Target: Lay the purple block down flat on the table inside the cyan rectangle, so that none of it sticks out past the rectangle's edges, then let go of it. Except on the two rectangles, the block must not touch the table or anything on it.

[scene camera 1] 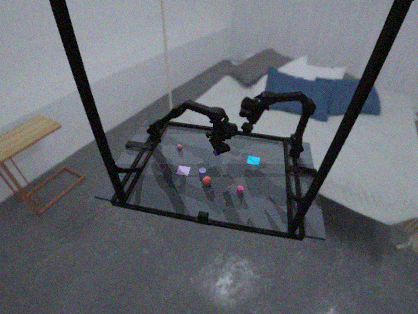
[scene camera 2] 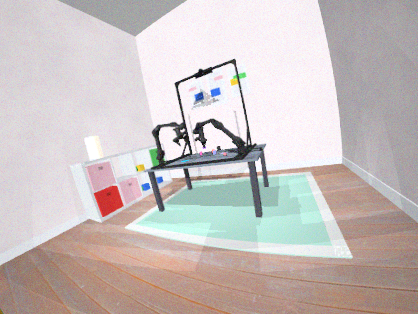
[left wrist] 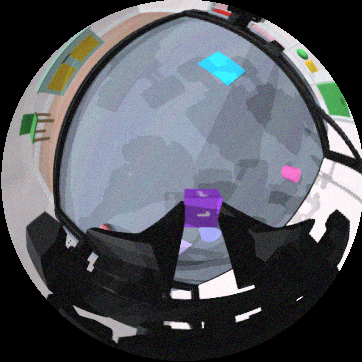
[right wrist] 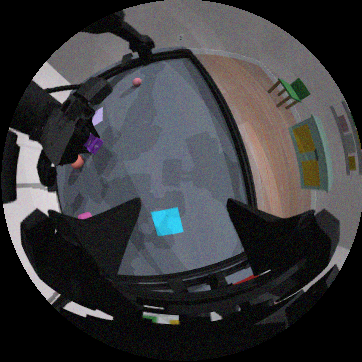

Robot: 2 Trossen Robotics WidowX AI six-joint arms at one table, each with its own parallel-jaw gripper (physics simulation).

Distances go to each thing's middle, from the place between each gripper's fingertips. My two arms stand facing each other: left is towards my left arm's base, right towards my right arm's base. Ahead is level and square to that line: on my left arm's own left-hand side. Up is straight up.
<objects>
Now: the purple block [left wrist: 202,205] right at my left hand. From my left hand the other things lie so: cyan rectangle [left wrist: 221,66] 8 cm ahead, 23 cm to the right, 10 cm below.
My right hand is 7 cm past the cyan rectangle, 8 cm to the left of it and 17 cm above it. Also, from my right hand: purple block: 15 cm behind, 15 cm to the left, 7 cm below.
</objects>
